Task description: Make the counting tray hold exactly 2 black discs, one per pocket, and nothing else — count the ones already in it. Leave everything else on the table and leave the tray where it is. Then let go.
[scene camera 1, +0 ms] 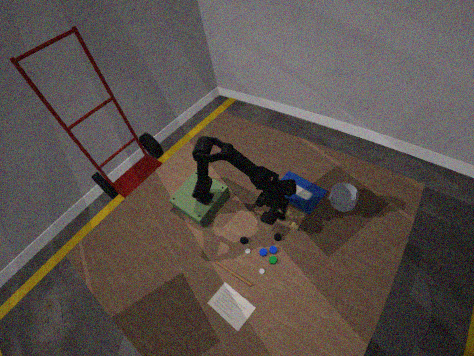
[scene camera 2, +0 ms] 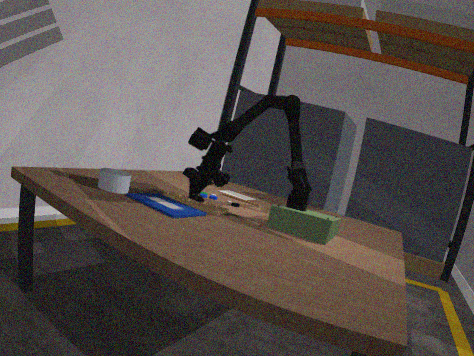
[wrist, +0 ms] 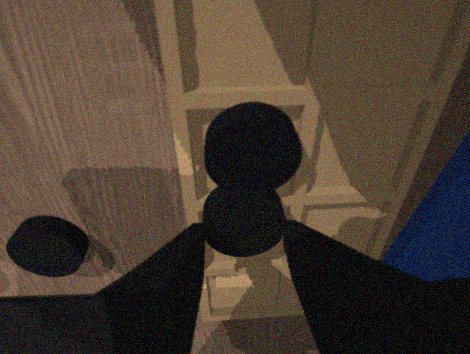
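Observation:
My gripper [scene camera 1: 269,218] [scene camera 2: 196,198] [wrist: 244,232] is shut on a black disc, which shows between the fingertips in the wrist view, low over the counting tray. The tray [scene camera 1: 295,225] [wrist: 170,60] is pale yellow with walled pockets, partly hidden by the arm. A second black disc [wrist: 252,146] appears in one of its pockets, just beyond the held disc. Another black disc [wrist: 47,246] lies on the table left of the tray in the wrist view. In scene camera 1, black discs [scene camera 1: 244,240] [scene camera 1: 278,237] lie on the table in front of the tray.
Blue discs [scene camera 1: 263,252] [scene camera 1: 273,249], a green disc [scene camera 1: 273,260] and white discs [scene camera 1: 247,251] [scene camera 1: 261,271] lie near the tray. A blue flat object [scene camera 1: 316,200] [wrist: 440,225] lies beside it; a clear bowl [scene camera 1: 343,197] [scene camera 2: 114,181] stands beyond. A stick [scene camera 1: 235,274] and paper [scene camera 1: 231,306] lie farther off.

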